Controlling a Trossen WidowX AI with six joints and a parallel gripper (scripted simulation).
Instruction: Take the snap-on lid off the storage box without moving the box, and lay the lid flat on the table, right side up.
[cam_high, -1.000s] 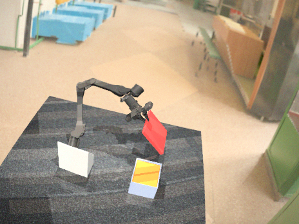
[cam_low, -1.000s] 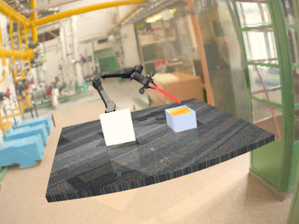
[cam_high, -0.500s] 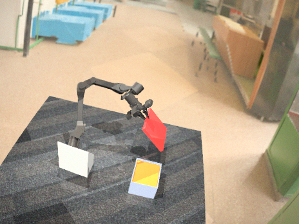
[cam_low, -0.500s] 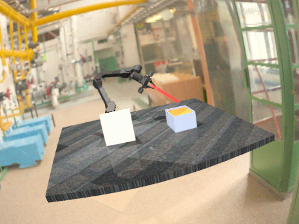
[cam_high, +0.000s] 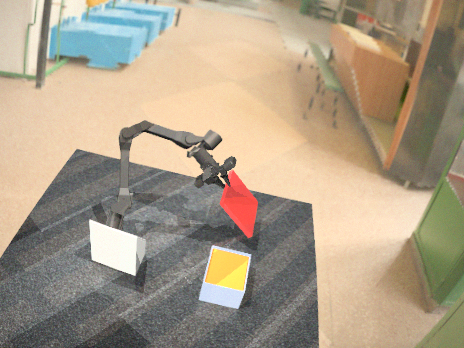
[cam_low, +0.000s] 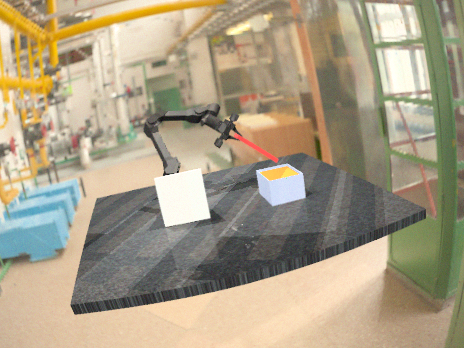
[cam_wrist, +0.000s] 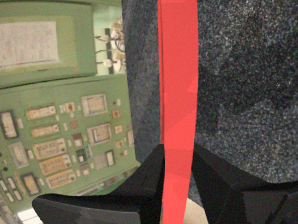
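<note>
Now: the red lid 6 cm ahead of my gripper tip, 1 cm to the right of it and 5 cm below it. Also, from my gripper tip: storage box (1 cm ahead, 35 cm to the right, 16 cm below).
</note>
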